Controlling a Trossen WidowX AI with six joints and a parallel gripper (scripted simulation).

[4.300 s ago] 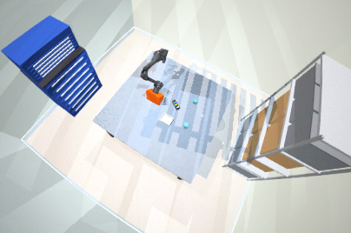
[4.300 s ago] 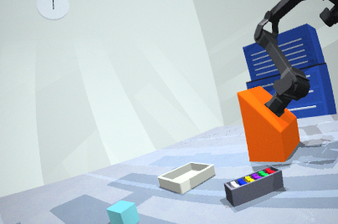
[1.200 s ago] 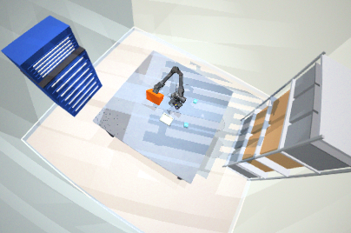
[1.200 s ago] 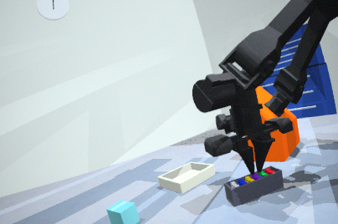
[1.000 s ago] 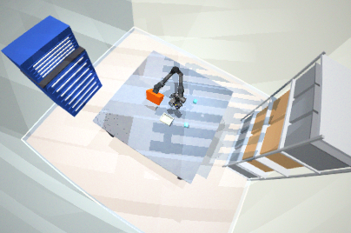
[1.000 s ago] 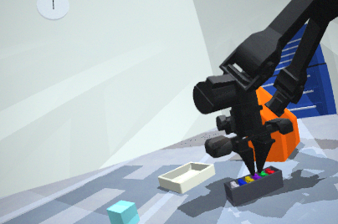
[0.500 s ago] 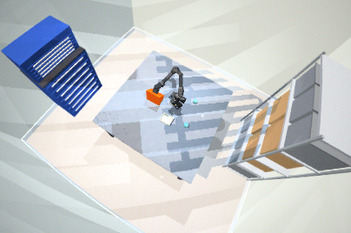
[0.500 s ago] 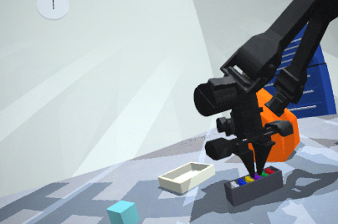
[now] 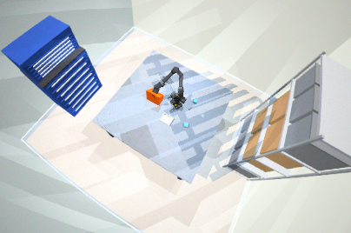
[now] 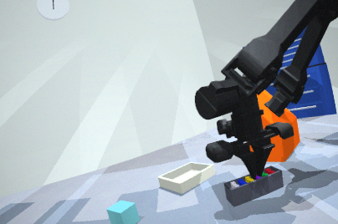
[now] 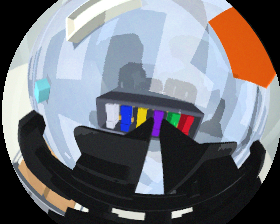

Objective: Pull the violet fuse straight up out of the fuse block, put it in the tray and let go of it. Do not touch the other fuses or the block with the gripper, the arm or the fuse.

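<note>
Now: the cream tray 220 mm to the right of my gripper tip, 30 mm below it and 10 mm behind it. The rest, counted from my gripper tip: cyan cube: 220 mm ahead, 190 mm to the right, 10 mm below; violet fuse: 10 mm below.
</note>
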